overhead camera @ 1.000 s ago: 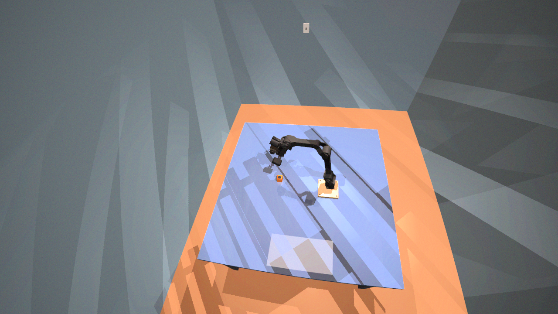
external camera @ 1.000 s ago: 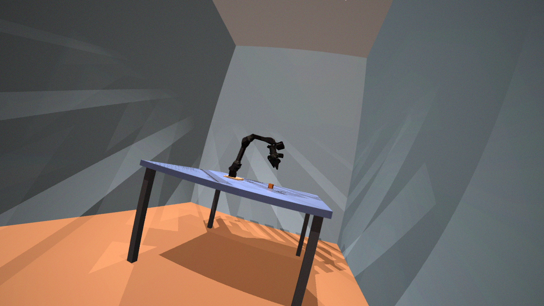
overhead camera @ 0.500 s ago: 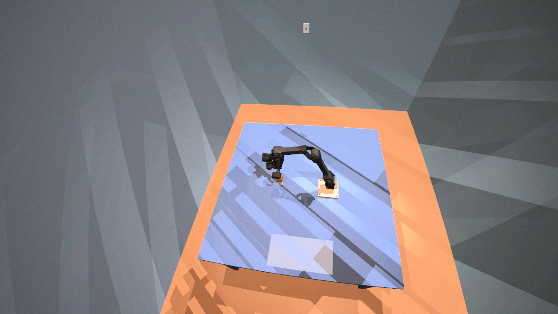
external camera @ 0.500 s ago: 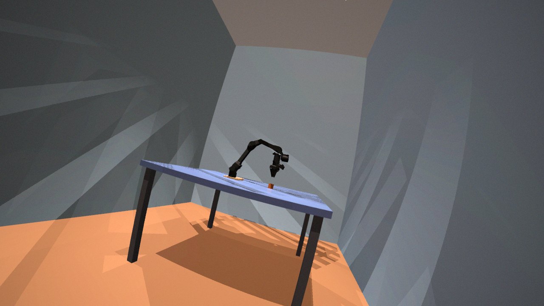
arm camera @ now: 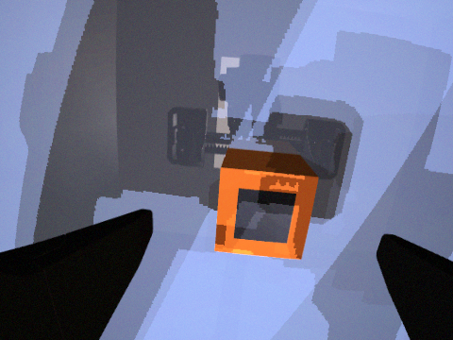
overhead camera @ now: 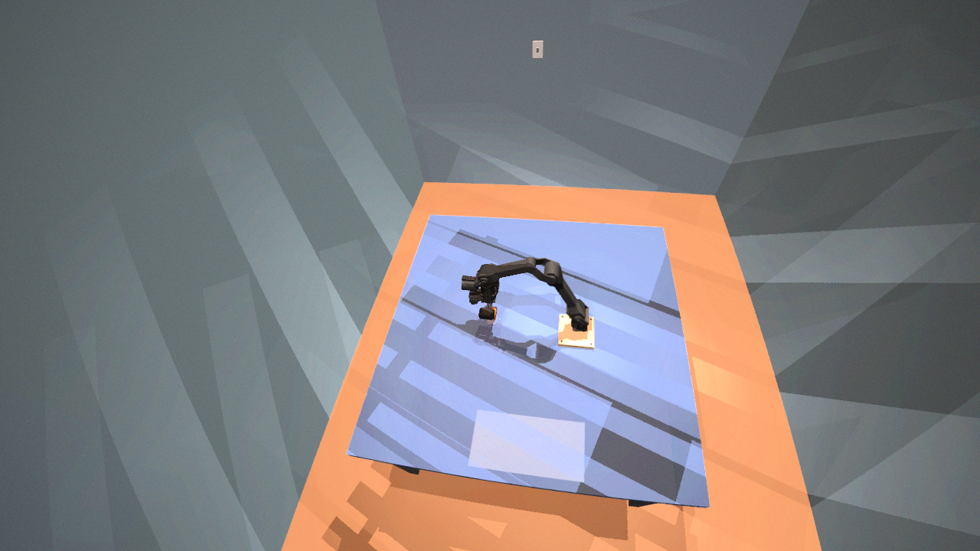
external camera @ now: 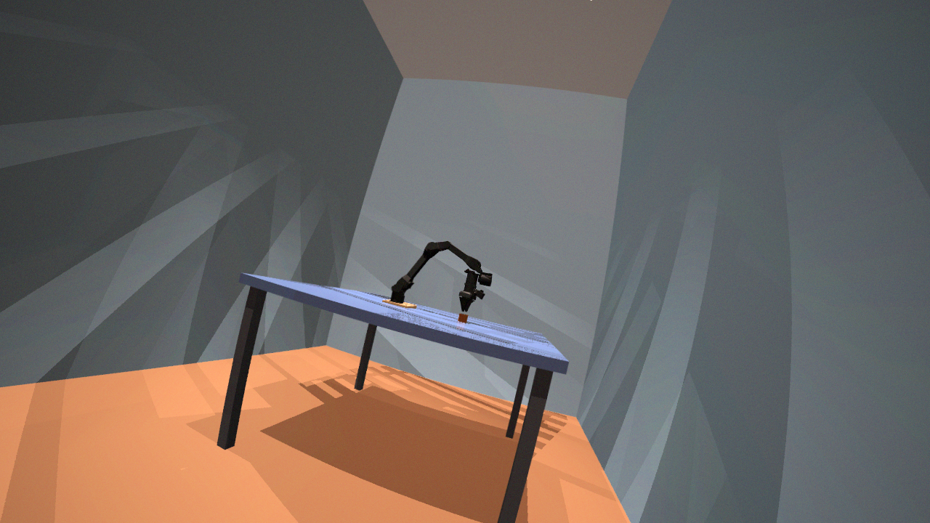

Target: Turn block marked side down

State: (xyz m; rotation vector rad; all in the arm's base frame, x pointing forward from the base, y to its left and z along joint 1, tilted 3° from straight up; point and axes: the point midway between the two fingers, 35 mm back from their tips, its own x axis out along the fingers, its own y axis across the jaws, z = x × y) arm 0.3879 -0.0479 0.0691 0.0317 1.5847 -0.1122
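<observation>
Right now the block is 2 cm below my gripper tip.
</observation>
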